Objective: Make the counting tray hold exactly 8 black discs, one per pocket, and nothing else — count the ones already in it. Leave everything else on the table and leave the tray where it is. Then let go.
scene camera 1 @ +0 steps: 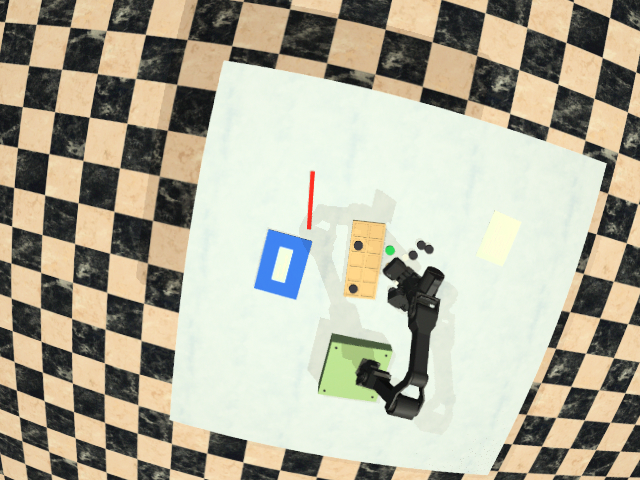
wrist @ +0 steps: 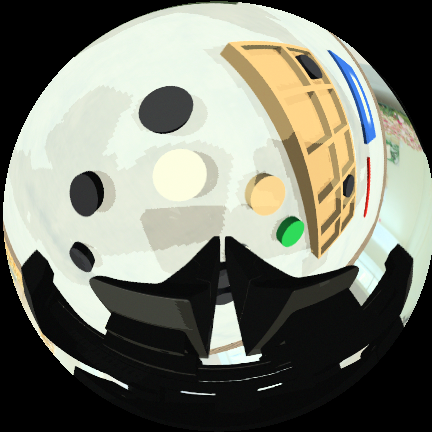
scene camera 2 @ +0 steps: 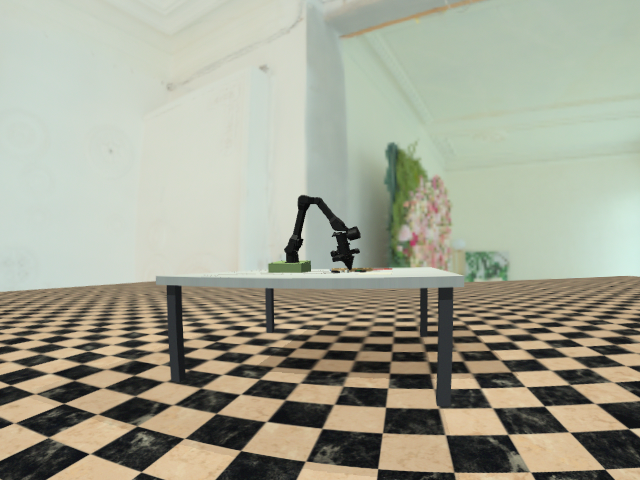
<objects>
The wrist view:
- my gripper
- tan counting tray
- tan disc: on the table
</objects>
